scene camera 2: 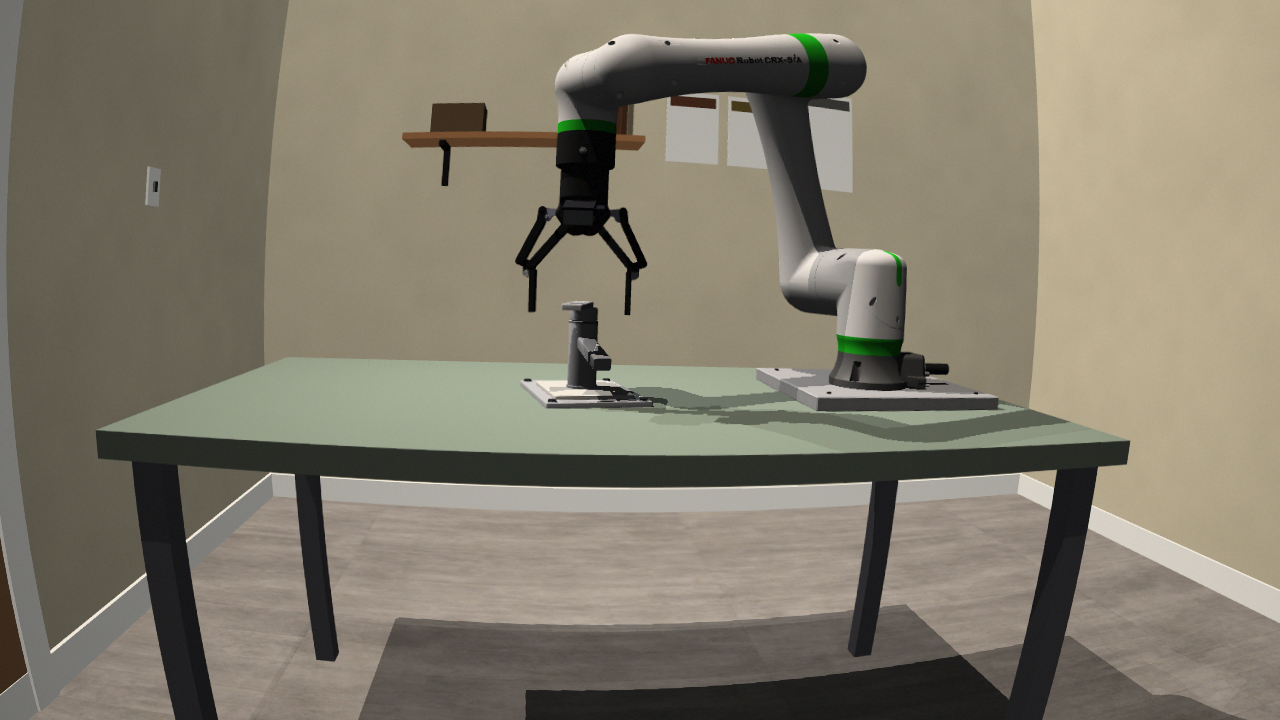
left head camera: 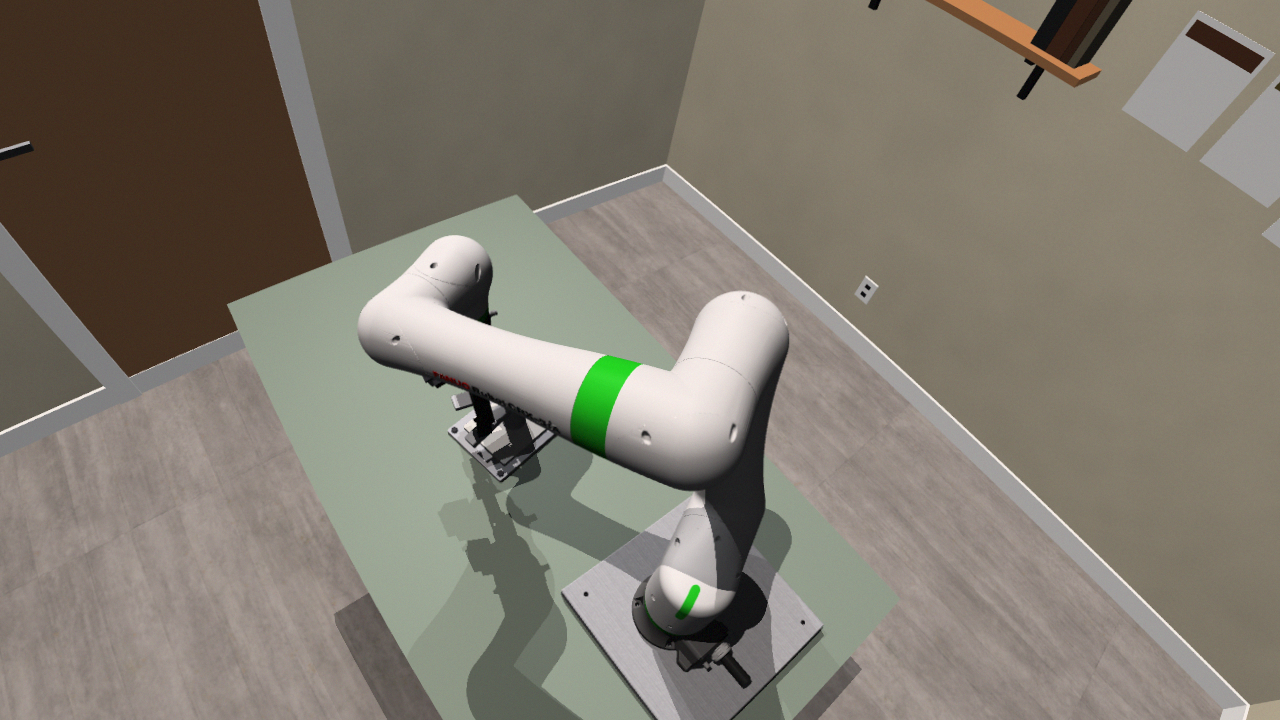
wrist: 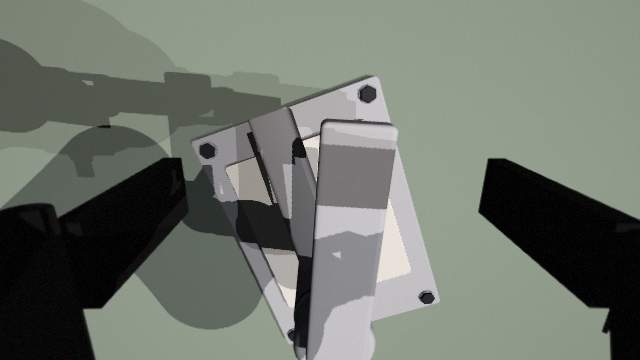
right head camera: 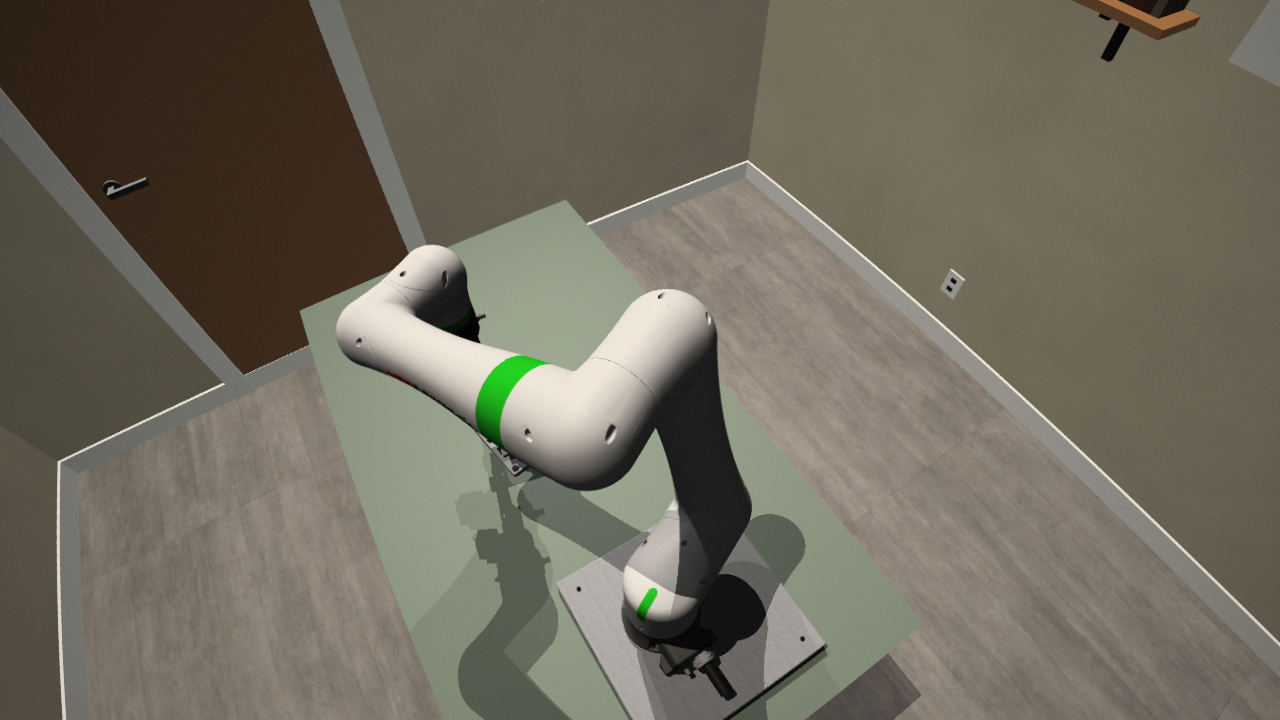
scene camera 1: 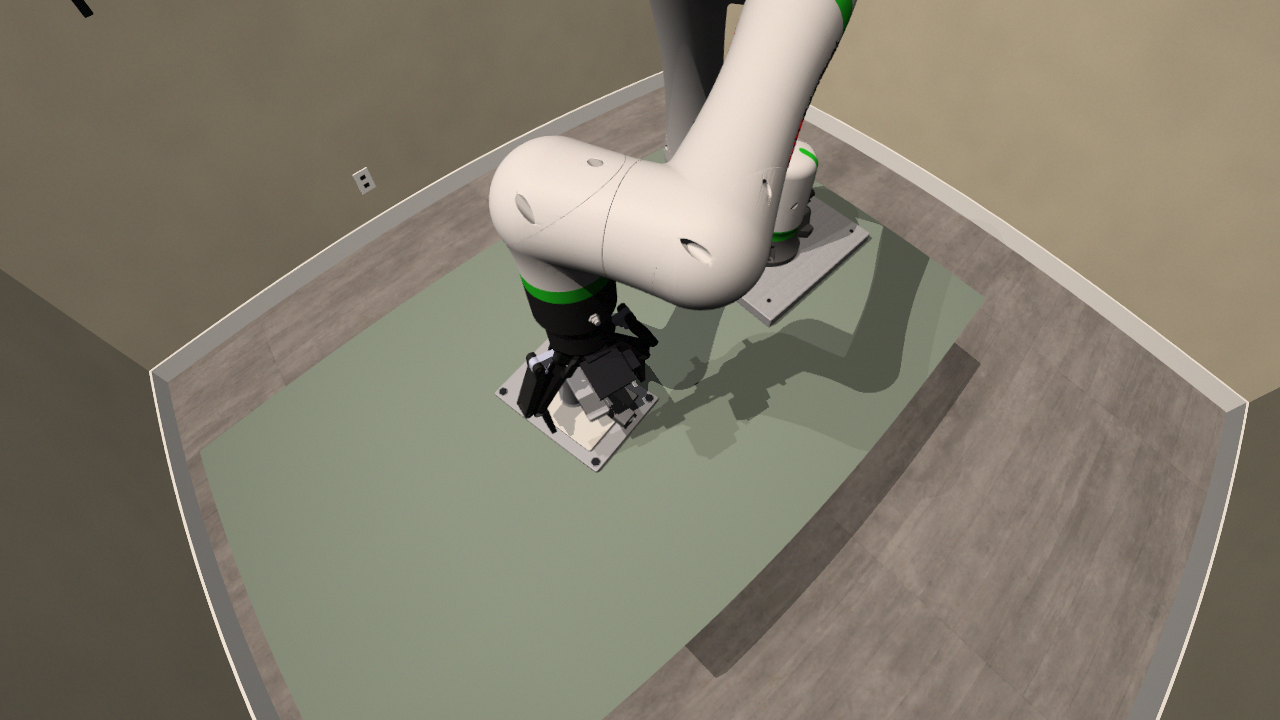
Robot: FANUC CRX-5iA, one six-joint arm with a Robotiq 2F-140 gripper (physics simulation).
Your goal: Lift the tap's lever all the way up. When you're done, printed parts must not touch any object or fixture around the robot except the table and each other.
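Seen in the pictures: gripper, fingertip midpoint: (scene camera 2: 579, 313) (left head camera: 470, 404) (wrist: 334, 185) (scene camera 1: 594, 399); arm's base, link origin: (scene camera 2: 867, 384).
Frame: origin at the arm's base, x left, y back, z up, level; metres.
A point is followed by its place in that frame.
The grey tap (scene camera 2: 582, 362) {x 0.027, y -0.523, z 0.034 m} stands upright on its bolted base plate (scene camera 1: 615, 438) {x 0.113, y -0.523, z -0.016 m} (wrist: 400, 302) {x -0.093, y -0.585, z -0.015 m}. Its flat lever (scene camera 2: 579, 306) {x 0.128, y -0.537, z 0.130 m} (wrist: 350, 220) {x 0.083, y -0.540, z 0.132 m} tops the column and looks roughly level in scene camera 2. In the wrist view it runs from the bottom centre upward, with the spout (wrist: 277, 142) {x 0.108, y -0.503, z 0.057 m} lower down to its left. My gripper (scene camera 2: 580, 312) {x 0.095, y -0.535, z 0.118 m} (wrist: 334, 185) {x 0.095, y -0.535, z 0.118 m} points down and is open and empty. Its fingers stand on either side of the lever, with a gap on both sides, and the tips are at about lever height. The arm hides most of the tap in the right head camera view.
The tap's plate sits on the green table (scene camera 1: 402, 537) {x 0.008, y -0.904, z -0.023 m} (scene camera 2: 358, 420) {x 0.271, y -0.851, z -0.024 m}. The robot's own base plate (left head camera: 608, 617) {x 0.102, y -0.062, z 0.000 m} (right head camera: 604, 617) {x 0.095, y -0.050, z 0.000 m} (scene camera 1: 832, 268) {x 0.145, y 0.058, z -0.009 m} (scene camera 2: 904, 402) {x 0.145, y 0.008, z -0.009 m} is on the same table, right of the tap in scene camera 2. A wall shelf (scene camera 2: 519, 139) with a brown box (scene camera 2: 458, 117) hangs behind.
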